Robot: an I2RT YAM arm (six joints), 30 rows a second.
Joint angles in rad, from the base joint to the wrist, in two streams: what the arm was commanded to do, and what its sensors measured. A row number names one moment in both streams.
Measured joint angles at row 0:
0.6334, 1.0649, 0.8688, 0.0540, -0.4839, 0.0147
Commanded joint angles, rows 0 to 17:
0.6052, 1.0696, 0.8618, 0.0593, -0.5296, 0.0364
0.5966, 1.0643, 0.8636, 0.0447, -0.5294, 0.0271
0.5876, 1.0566, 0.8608, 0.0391, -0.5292, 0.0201
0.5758, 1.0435, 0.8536, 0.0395, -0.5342, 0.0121
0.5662, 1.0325, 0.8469, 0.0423, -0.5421, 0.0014
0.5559, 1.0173, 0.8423, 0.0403, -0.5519, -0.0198
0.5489, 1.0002, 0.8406, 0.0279, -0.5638, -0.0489
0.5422, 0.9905, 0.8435, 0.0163, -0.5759, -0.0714
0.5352, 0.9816, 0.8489, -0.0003, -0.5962, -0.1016
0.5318, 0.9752, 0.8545, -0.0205, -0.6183, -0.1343
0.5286, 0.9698, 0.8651, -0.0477, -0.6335, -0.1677
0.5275, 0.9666, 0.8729, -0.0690, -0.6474, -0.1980
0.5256, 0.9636, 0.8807, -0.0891, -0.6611, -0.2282
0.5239, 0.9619, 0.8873, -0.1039, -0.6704, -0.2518
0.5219, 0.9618, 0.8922, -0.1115, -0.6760, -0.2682
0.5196, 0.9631, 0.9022, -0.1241, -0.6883, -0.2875
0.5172, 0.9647, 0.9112, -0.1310, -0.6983, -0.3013
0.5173, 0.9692, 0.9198, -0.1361, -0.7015, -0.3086
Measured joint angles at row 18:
0.5243, 0.9695, 0.8776, -0.0841, -0.6464, -0.2203
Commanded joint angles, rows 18 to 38:
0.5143, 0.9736, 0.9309, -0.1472, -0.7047, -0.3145
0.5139, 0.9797, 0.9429, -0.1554, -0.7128, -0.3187
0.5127, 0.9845, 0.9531, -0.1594, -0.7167, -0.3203
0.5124, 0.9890, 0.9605, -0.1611, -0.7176, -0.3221
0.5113, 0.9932, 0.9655, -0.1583, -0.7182, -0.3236
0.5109, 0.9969, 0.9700, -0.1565, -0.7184, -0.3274
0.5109, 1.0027, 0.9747, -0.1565, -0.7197, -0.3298
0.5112, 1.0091, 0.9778, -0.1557, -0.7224, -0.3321
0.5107, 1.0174, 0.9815, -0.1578, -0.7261, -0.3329
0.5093, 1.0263, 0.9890, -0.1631, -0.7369, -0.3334
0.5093, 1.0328, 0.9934, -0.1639, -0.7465, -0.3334
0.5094, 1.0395, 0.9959, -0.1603, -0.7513, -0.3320
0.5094, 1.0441, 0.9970, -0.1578, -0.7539, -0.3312
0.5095, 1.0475, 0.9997, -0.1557, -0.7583, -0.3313
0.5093, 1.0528, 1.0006, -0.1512, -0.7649, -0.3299
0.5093, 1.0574, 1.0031, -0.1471, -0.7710, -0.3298
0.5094, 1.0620, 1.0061, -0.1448, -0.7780, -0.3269
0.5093, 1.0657, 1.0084, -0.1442, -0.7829, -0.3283
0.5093, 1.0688, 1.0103, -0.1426, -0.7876, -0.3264
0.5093, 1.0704, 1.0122, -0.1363, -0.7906, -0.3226
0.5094, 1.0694, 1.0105, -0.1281, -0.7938, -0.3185
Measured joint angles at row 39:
0.5129, 1.0702, 0.9752, -0.1455, -0.7582, -0.3222
